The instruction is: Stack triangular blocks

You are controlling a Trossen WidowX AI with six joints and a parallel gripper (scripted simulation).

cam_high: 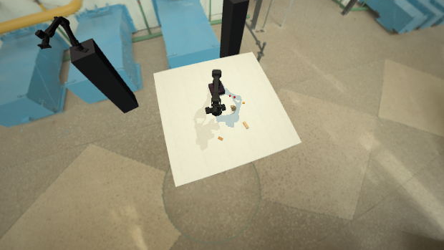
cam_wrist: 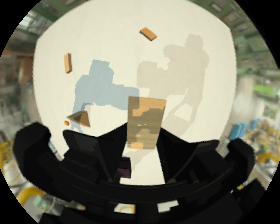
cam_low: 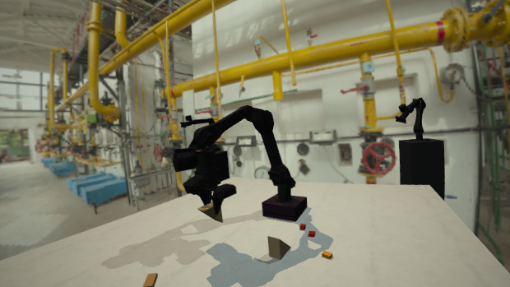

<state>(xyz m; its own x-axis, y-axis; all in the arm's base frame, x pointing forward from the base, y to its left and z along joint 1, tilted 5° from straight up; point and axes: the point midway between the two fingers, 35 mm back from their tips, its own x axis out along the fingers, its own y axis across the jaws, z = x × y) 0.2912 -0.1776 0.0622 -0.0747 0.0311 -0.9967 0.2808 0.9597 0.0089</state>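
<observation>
Now: gripper tip 360 mm to the right of the small orange block and 110 mm above it. The rest, counted from my gripper tip: triangular block: 10 mm behind, 10 mm above.
</observation>
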